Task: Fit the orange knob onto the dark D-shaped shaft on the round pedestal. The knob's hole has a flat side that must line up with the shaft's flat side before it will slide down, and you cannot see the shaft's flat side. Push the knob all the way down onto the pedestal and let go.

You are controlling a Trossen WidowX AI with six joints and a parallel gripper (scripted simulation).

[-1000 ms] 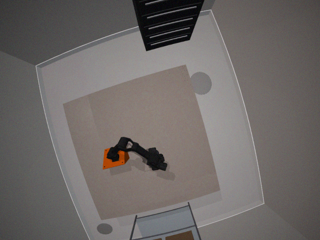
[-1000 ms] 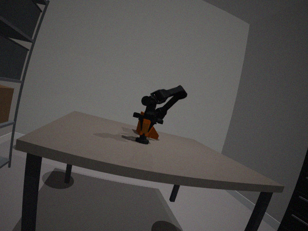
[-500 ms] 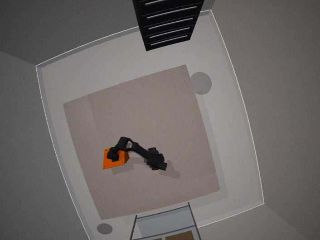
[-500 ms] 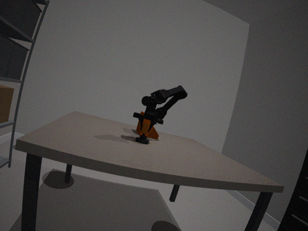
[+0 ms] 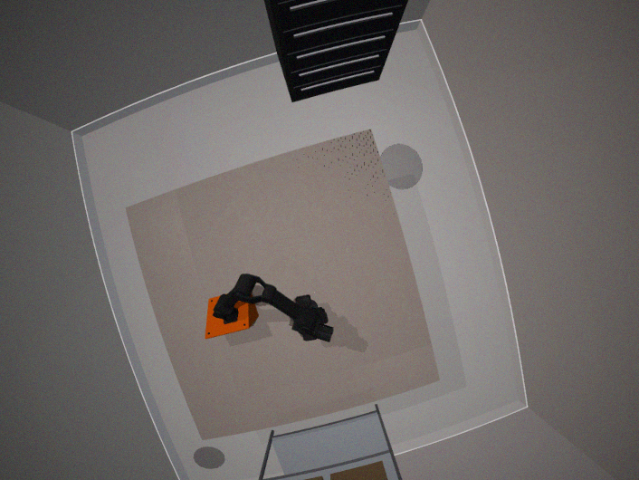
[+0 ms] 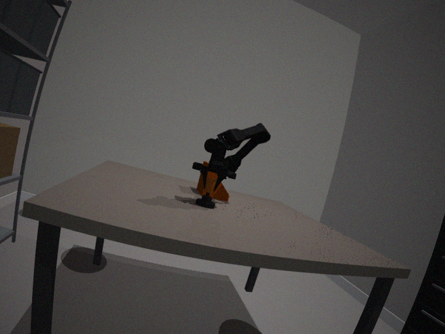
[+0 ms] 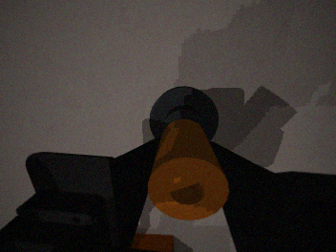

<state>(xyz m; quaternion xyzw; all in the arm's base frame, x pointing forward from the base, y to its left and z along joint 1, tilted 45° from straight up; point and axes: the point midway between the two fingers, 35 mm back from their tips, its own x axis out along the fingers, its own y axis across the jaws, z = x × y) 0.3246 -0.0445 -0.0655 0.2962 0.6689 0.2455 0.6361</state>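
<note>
My gripper tip is 2 cm below the orange knob. From my gripper tip the other things lie so: round dark pedestal: 4 cm below.
</note>
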